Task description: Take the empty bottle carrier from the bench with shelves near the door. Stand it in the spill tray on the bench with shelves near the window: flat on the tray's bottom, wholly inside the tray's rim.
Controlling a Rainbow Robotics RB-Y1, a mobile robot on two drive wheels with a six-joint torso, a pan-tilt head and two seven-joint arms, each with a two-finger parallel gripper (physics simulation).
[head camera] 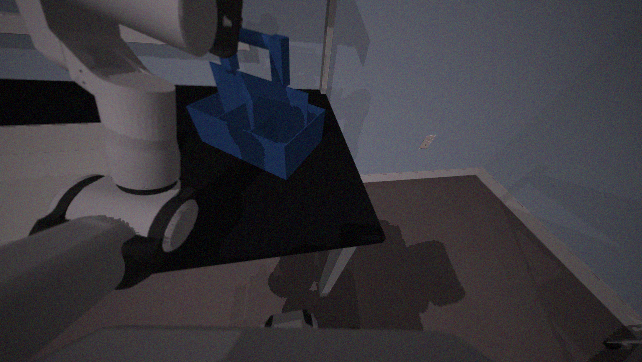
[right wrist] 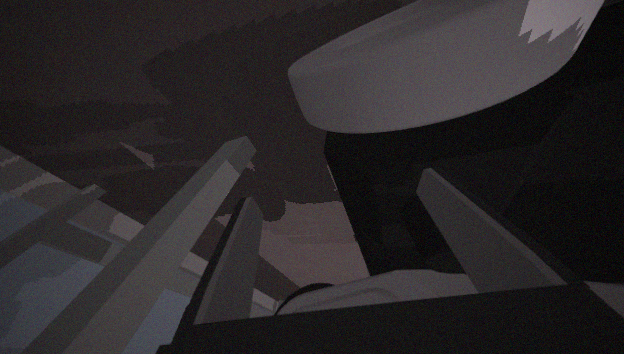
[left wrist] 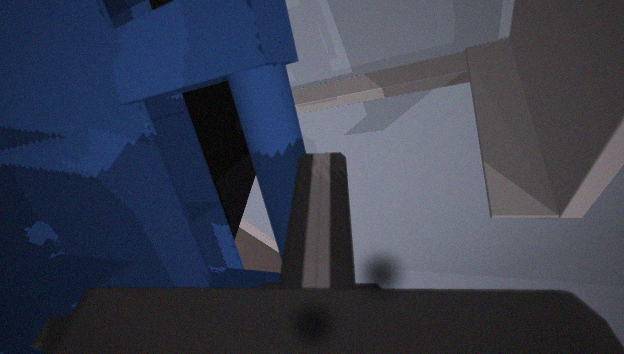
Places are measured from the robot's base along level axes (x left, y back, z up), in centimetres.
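Pixels of known places: left gripper, fingertip midpoint: [head camera: 237,20] [left wrist: 323,170]; right gripper, fingertip midpoint: [right wrist: 336,193].
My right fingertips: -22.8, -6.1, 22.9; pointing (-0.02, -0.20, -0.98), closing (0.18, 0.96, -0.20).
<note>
For each thing: its top centre in the pictures, then the offset to it from my right fingertips, as dx, dy, dz. Level surfaces: height alone.
- blue empty bottle carrier at its top centre: [left wrist: 315,196] [head camera: 247,28] +26.9, -53.9, +81.4
- black bench top at its surface level: dz +53.4
- outlet at its top centre: [head camera: 431,135] -80.3, -99.1, +22.9
The blue empty bottle carrier [head camera: 270,150] [left wrist: 200,40] stands upright on the black bench top [head camera: 310,215], near its back right corner in the head view. Its handle bar [head camera: 254,38] [left wrist: 265,110] runs across the top. My left gripper [left wrist: 323,170] is shut and empty. Its closed fingers are beside the handle bar, which passes to their left and partly behind them in the left wrist view. In the head view the left fingers are hidden. My right gripper [right wrist: 336,193] is open and empty, away from the carrier. The spill tray does not show.
A shelf post [head camera: 328,45] rises at the back right corner of the bench. A blue-grey wall [head camera: 475,100] with an outlet [head camera: 427,141] stands right of it. A pale beam [right wrist: 165,235] runs close beside the right gripper.
</note>
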